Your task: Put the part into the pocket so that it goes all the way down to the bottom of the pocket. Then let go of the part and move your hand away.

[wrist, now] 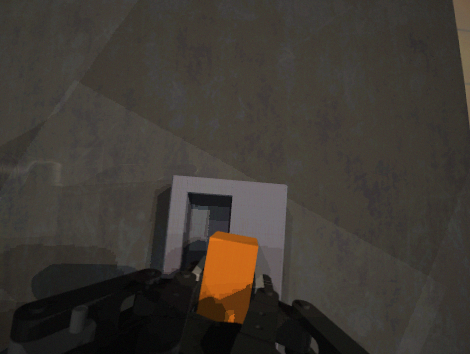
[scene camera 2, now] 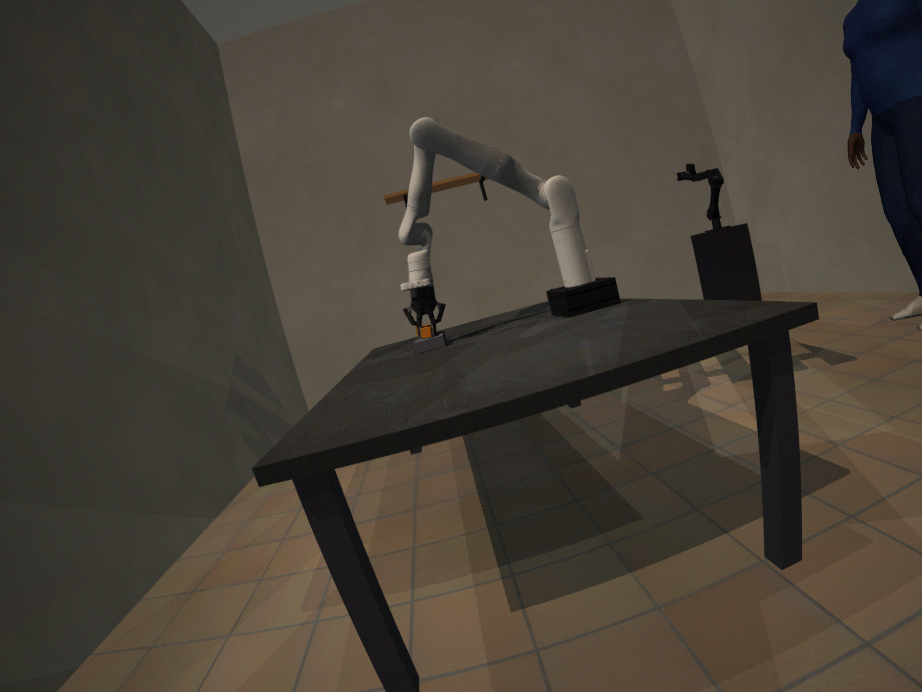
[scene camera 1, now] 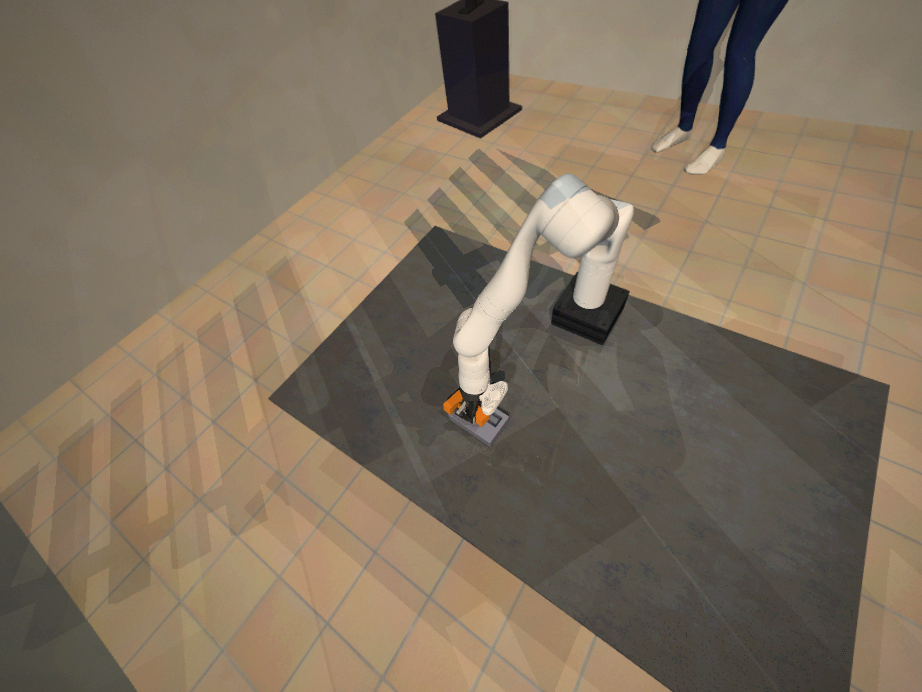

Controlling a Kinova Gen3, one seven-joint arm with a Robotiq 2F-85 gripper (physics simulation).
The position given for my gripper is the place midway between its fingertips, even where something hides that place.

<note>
My gripper (scene camera 2: 428, 337) grips an orange part (wrist: 225, 293), which still rests on a grey block with pocket (scene camera 1: 490, 431).
My gripper is seen too in the wrist view (wrist: 230, 273). The grey block with pocket shows as well in the wrist view (wrist: 199, 207).
</note>
